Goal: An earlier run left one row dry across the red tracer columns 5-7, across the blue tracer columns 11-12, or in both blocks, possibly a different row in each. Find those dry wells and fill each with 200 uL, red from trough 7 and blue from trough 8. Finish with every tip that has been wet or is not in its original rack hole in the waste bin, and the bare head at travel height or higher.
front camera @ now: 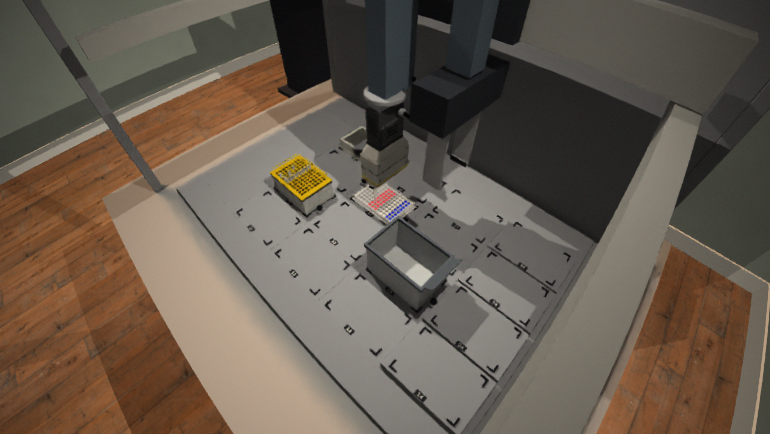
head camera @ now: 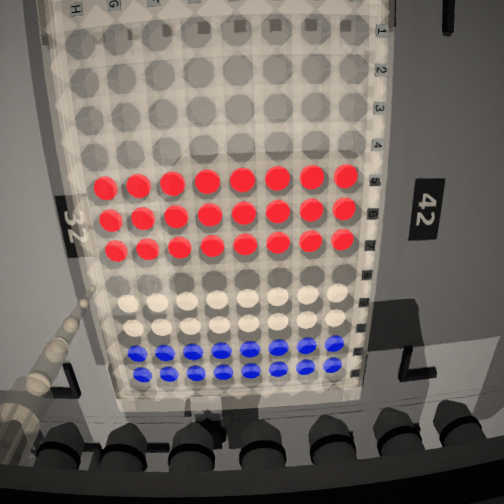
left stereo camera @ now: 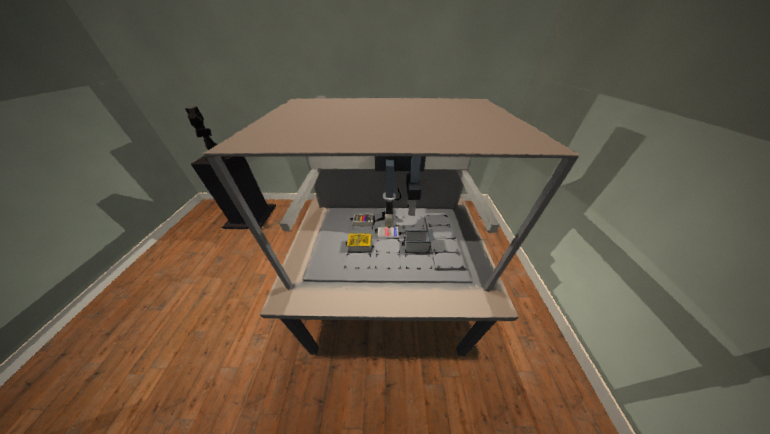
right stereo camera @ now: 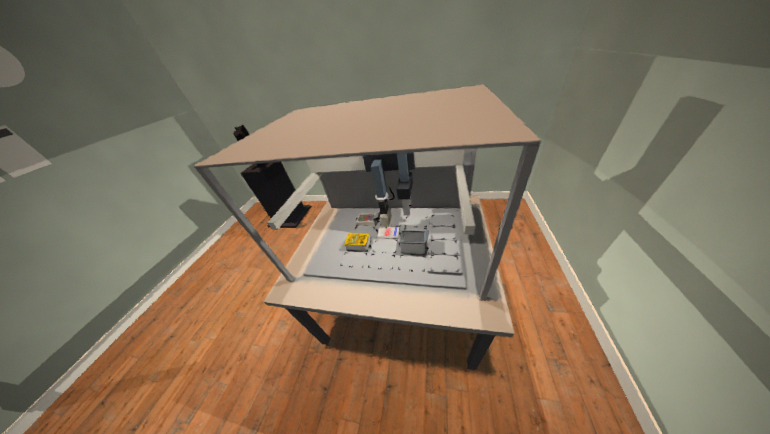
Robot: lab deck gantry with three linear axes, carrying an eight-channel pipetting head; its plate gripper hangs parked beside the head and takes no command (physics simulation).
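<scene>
The well plate lies under the pipetting head. In the head view the red wells of columns 5-7 show red in every row, H included. The blue wells of columns 11-12 show blue in every row. One pale tip sits on the leftmost channel, its end over the plate's H side; I see no colour in it. The other visible nozzles are bare. The trough block is partly hidden behind the head. My plate gripper hangs parked, fingers apart with nothing between.
The yellow tip rack stands left of the plate, with some tips standing in it. The grey waste bin stands right and forward of the plate, its walls taller than the plate. A dark panel closes the deck's back.
</scene>
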